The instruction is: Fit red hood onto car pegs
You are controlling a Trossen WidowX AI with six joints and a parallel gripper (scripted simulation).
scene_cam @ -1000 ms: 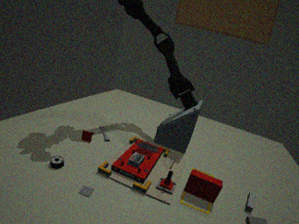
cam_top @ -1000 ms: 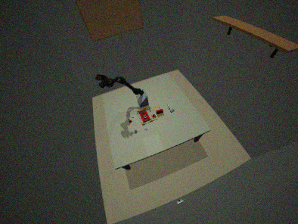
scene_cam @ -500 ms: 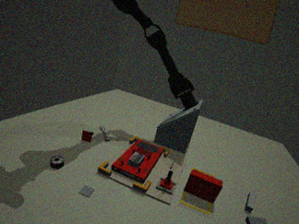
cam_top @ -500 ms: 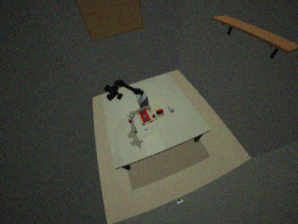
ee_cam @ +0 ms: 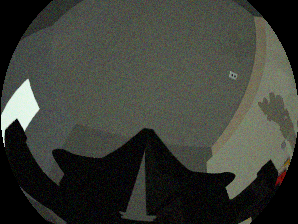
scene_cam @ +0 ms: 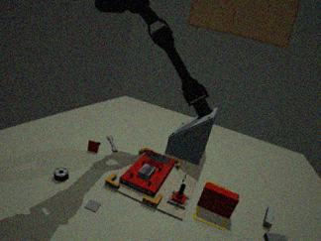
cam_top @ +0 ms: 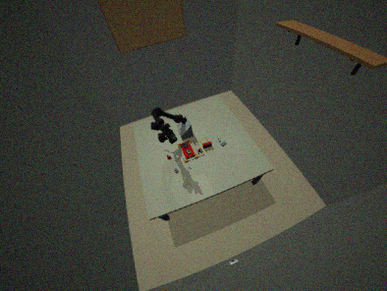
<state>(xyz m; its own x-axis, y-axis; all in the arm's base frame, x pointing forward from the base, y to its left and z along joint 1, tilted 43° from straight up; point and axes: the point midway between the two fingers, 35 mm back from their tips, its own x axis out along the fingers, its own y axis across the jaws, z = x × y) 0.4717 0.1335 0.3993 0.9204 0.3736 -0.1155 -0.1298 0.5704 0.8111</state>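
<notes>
My gripper tip is 18 cm past the red hood, 30 cm to the right of it and 50 cm above it. From my gripper tip the other things lie so: dark wheel: 3 cm behind, 10 cm to the right, 52 cm below; grey engine block: 19 cm behind, 9 cm to the left, 51 cm below.
</notes>
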